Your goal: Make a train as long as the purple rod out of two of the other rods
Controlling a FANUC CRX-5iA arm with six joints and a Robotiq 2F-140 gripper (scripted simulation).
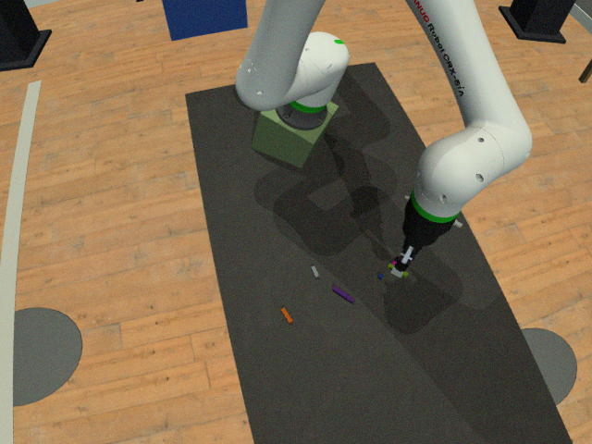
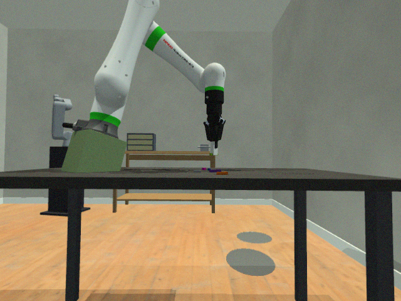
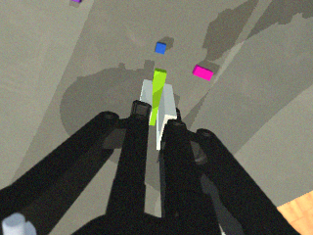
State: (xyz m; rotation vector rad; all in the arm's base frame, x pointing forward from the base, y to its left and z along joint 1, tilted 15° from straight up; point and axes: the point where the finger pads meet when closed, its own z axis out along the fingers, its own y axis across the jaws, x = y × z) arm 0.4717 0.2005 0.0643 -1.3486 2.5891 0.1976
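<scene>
The blue rod lies 2 cm behind my hand, 3 cm to the right of it and 10 cm below it. Also, from my hand: magenta rod (5 cm behind, 2 cm to the left, 10 cm below); lime rod (3 cm below); purple rod (3 cm ahead, 13 cm to the right, 10 cm below).
</scene>
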